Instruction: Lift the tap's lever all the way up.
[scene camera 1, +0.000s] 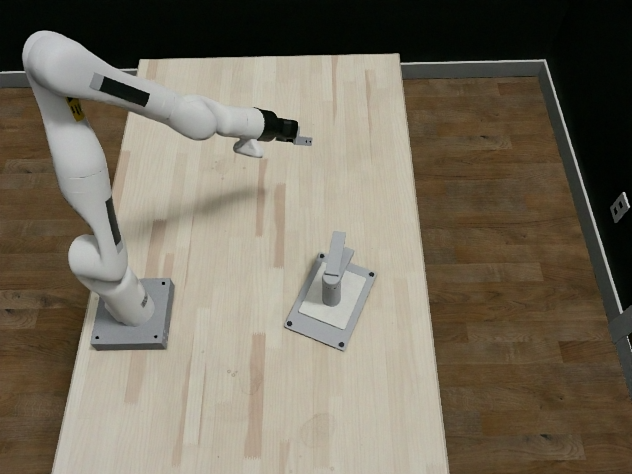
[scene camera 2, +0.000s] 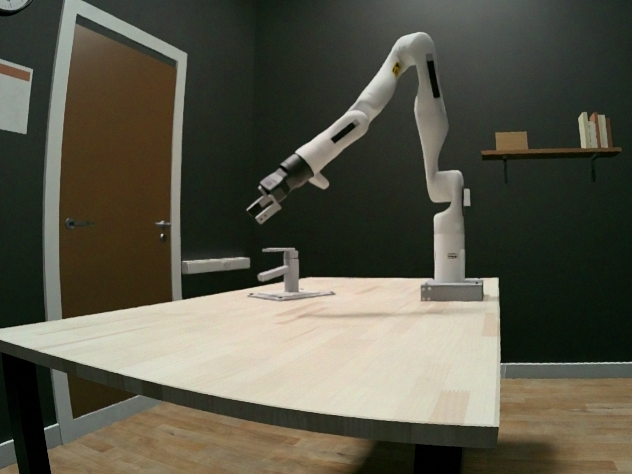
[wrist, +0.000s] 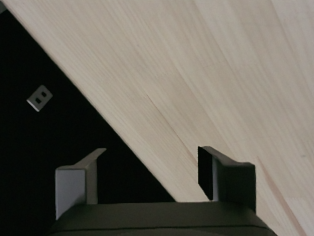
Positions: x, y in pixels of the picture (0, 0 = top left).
Labels:
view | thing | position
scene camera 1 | my gripper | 303, 140
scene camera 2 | my gripper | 253, 217
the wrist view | my gripper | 154, 166

